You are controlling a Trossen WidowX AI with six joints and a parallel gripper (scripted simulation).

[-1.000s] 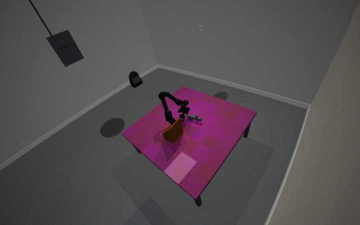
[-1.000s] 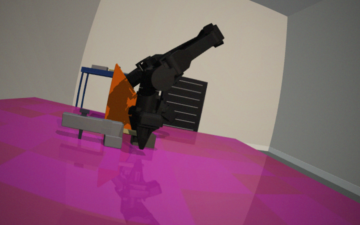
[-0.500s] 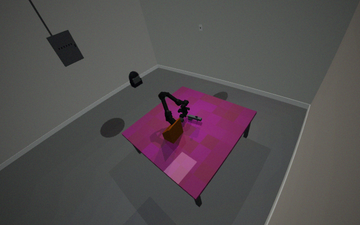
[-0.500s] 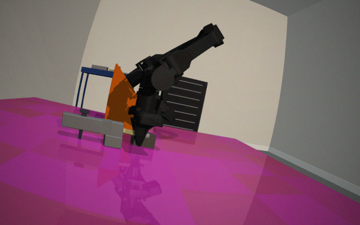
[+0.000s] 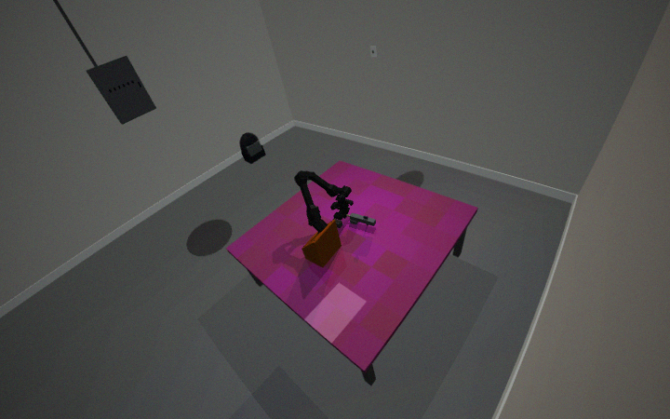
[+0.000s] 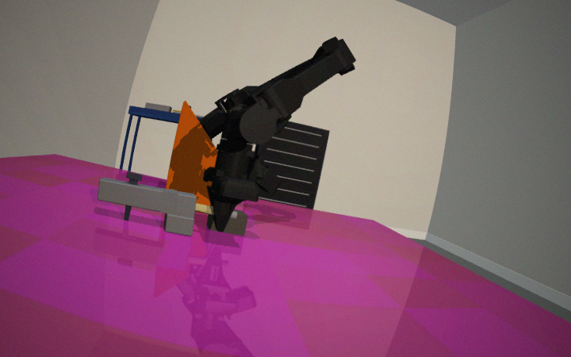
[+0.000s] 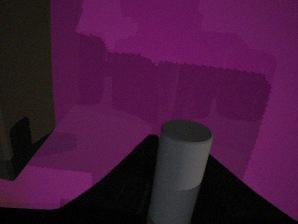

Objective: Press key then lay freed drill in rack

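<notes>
The drill lies 40 mm to the right of my gripper tip and 30 mm above it. The rest, counted from my gripper tip: dark key: 20 mm ahead, 170 mm to the right, 40 mm above; then rack: 80 mm behind, 20 mm to the left, 10 mm above; then grey housing: 20 mm ahead, 140 mm to the right, 30 mm above.
</notes>
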